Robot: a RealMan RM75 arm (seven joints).
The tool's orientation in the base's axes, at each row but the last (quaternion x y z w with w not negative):
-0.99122 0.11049 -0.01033 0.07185
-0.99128 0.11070 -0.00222 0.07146
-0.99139 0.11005 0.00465 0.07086
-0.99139 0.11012 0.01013 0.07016
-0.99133 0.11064 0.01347 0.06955
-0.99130 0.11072 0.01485 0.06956
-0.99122 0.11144 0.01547 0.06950
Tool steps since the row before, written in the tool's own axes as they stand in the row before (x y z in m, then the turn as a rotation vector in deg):
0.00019 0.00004 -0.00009 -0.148 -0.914 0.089
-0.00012 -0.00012 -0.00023 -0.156 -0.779 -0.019
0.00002 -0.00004 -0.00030 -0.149 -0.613 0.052
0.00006 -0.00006 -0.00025 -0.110 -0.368 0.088
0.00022 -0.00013 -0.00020 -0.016 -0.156 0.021
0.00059 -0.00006 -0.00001 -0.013 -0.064 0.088
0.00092 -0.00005 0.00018 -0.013 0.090 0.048
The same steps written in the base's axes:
0.00017 -0.00009 0.00008 0.058 0.927 0.044
-0.00010 0.00011 0.00025 0.018 0.784 0.131
0.00003 -0.00001 0.00030 -0.011 0.632 0.038
0.00007 0.00001 0.00025 -0.027 0.392 -0.033
0.00025 0.00005 0.00021 0.019 0.157 0.001
0.00059 -0.00007 -0.00001 0.000 0.077 -0.078
0.00091 -0.00013 -0.00021 -0.033 -0.077 -0.059

